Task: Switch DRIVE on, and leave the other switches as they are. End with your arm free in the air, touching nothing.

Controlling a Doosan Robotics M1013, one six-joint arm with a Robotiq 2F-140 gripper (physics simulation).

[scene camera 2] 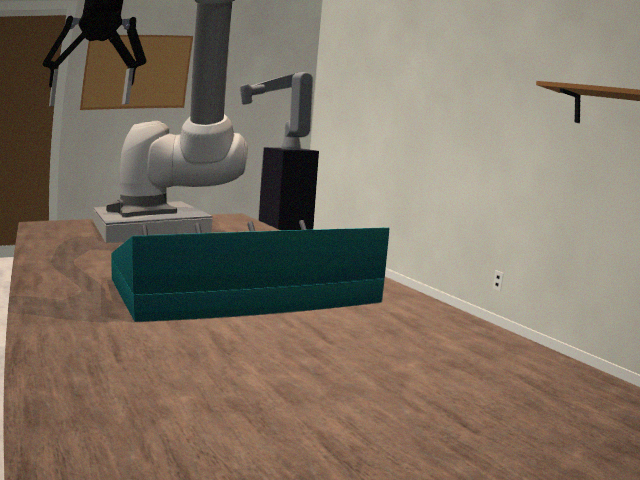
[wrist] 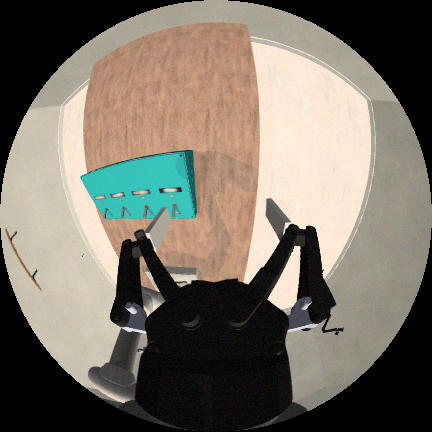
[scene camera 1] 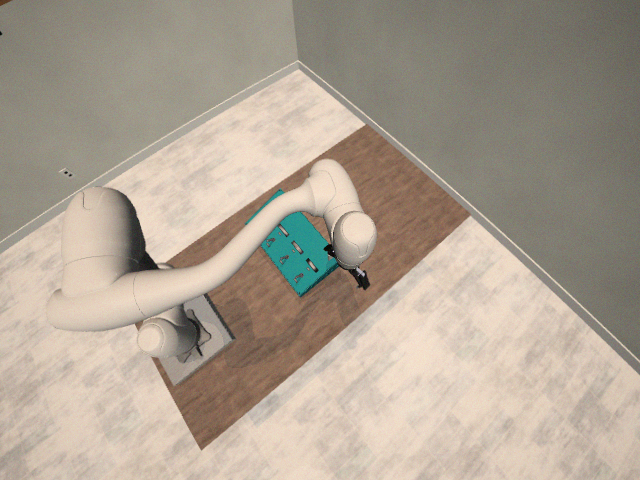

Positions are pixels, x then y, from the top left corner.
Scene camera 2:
my gripper: 88, 104
teal switch panel: 204, 275
